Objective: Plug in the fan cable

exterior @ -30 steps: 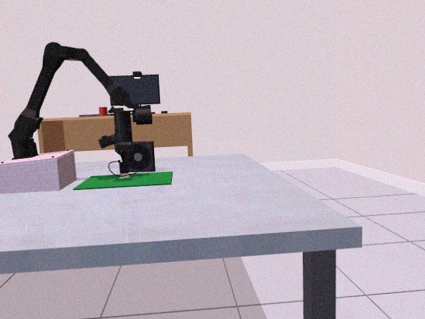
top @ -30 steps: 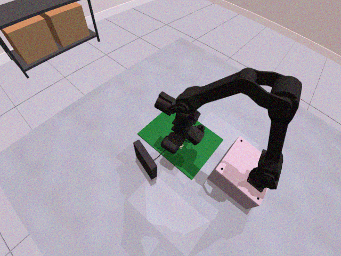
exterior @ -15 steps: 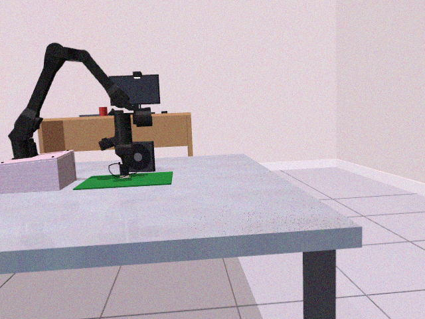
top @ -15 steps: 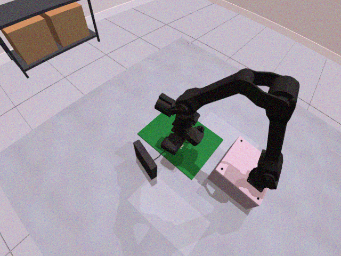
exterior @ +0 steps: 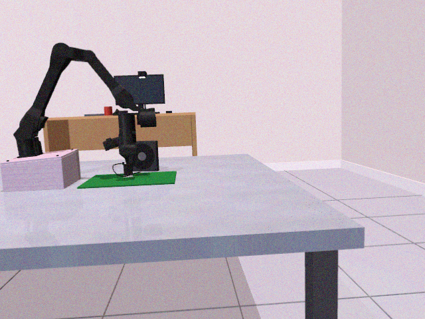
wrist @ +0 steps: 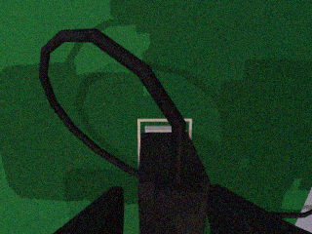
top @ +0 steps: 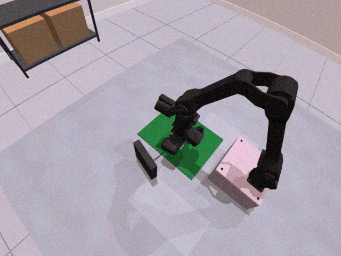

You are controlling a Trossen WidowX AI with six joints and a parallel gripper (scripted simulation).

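Right now the black plug is 10 mm behind my gripper tip and 10 mm above it. The rest, counted from my gripper tip: black fan 30 mm ahead, 150 mm to the left, 40 mm above; green board 10 mm ahead, 40 mm to the right, 30 mm below.
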